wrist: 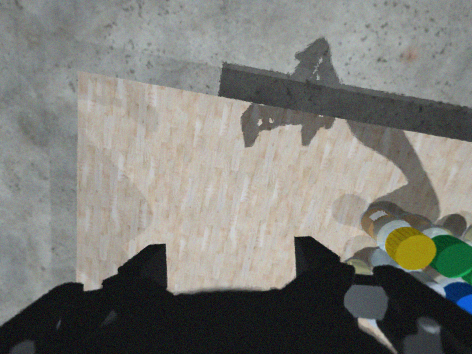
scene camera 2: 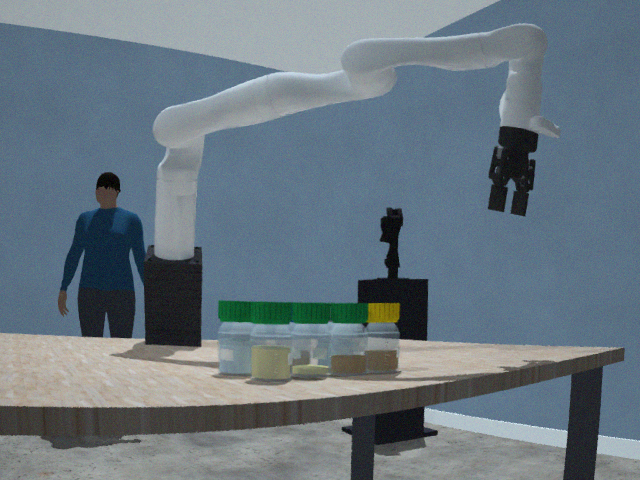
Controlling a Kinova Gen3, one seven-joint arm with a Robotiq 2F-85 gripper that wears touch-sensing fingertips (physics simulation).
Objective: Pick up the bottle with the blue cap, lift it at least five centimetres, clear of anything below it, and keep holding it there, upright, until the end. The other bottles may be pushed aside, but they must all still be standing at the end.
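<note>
The blue-capped bottle shows in the wrist view by its cap [wrist: 466,303] at the lower right edge, cut off by the frame and partly behind the gripper's body. Its blue cap does not show in the scene view, where other bottles stand in front. My gripper [scene camera 2: 507,211] [wrist: 231,261] is open and empty, pointing down, high above the table and to the right of the bottles in the scene view. A yellow-capped bottle [scene camera 2: 382,338] [wrist: 412,248] stands upright at the right end of the group. Several green-capped bottles stand upright beside it, one [scene camera 2: 271,341] at the front.
The bottles stand close together on the wooden table [scene camera 2: 129,382] [wrist: 200,175]. The arm's black pedestal [scene camera 2: 173,299] is behind the table's left part. A second black pedestal [scene camera 2: 395,291] with a small dark arm stands behind the bottles. A person [scene camera 2: 108,248] stands at the back left.
</note>
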